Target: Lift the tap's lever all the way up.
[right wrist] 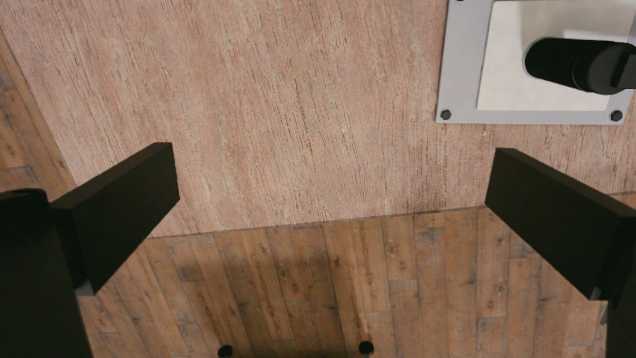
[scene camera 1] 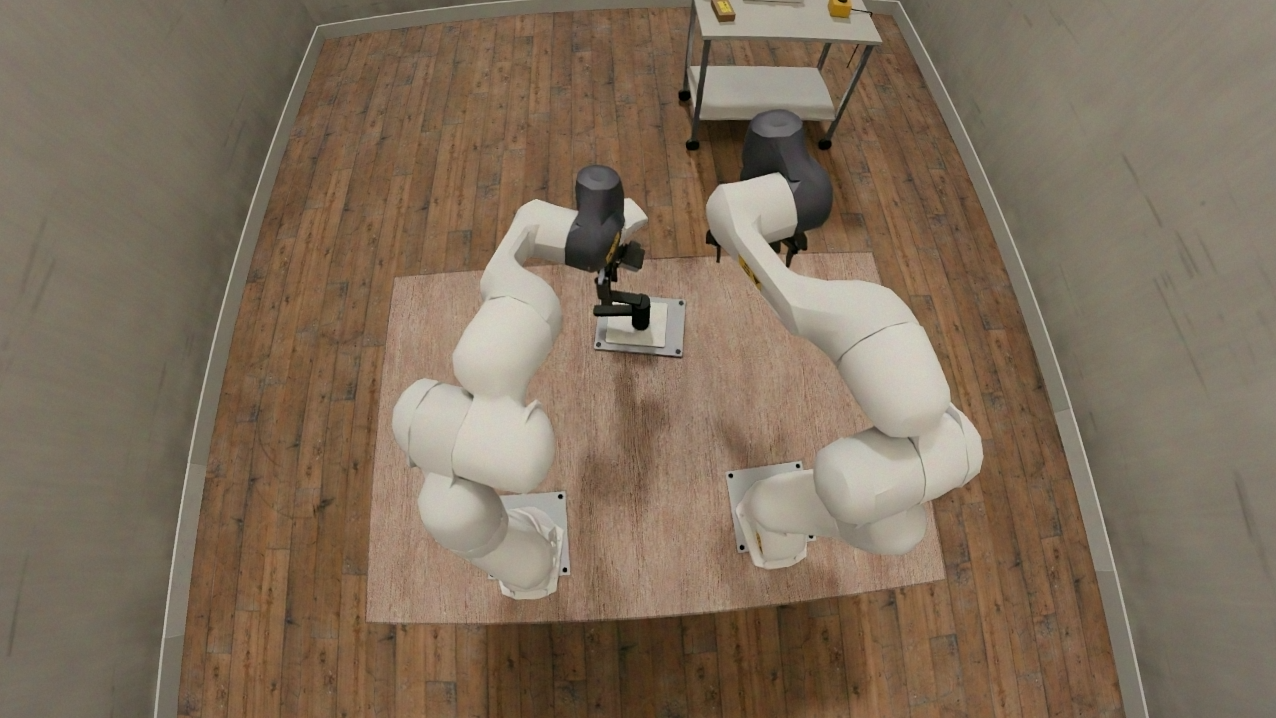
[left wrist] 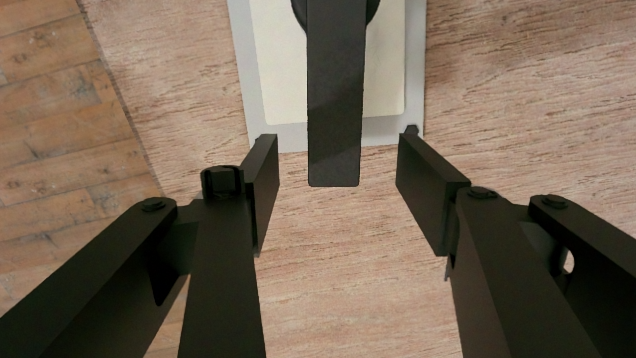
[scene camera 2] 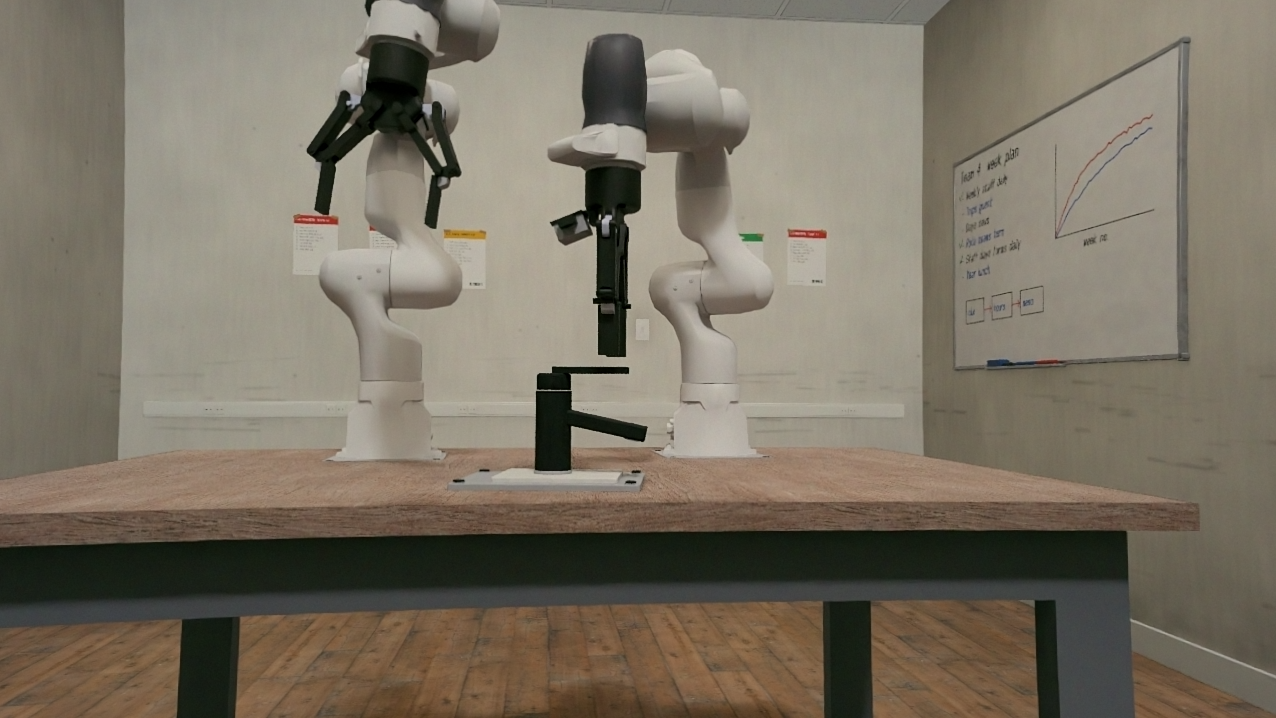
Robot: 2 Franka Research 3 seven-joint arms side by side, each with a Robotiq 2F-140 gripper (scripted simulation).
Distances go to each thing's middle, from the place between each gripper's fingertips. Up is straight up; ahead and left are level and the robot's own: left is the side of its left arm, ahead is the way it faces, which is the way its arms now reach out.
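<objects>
The grey base plate [scene camera 2: 480,480] is 2 cm behind my left hand, 8 cm to the right of it and 19 cm below it. There's a black tap [scene camera 2: 554,416] too, 1 cm behind that same left hand, 5 cm to the right of it and 9 cm below it. As for the flat lever [left wrist: 335,44], my left gripper [scene camera 2: 612,356] is 1 cm past it, 3 cm to the left of it and 5 cm above it.
From my right hand [scene camera 2: 375,219], the grey base plate is 3 cm ahead, 23 cm to the left and 35 cm below. The black tap is 3 cm ahead of my right hand as well, but 26 cm to the left of it and 25 cm below it. And the flat lever is 4 cm ahead of my right hand, 28 cm to the left of it and 21 cm below it.
</objects>
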